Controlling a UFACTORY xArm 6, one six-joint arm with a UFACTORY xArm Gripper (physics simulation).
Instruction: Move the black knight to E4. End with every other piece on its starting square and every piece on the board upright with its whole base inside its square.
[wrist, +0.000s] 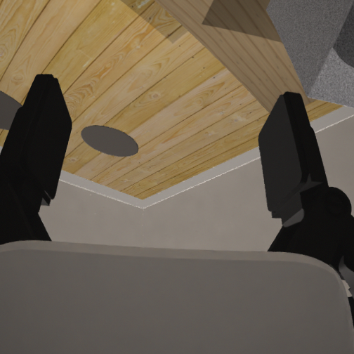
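My gripper (168, 104) is open wide. Its two black fingers stand far apart at the left and right of the wrist view, with nothing between them. The black knight, the chessboard and square E4 do not show in this view, so where the gripper is relative to them cannot be told.
A light wooden plank surface (185, 112) meets pale walls (200, 220) at a corner. A flat dark grey disc (110, 141) lies on the planks, and part of another (7, 111) shows at the left edge. A brown wooden panel (235, 55) and a speckled grey surface (305, 35) are at the upper right.
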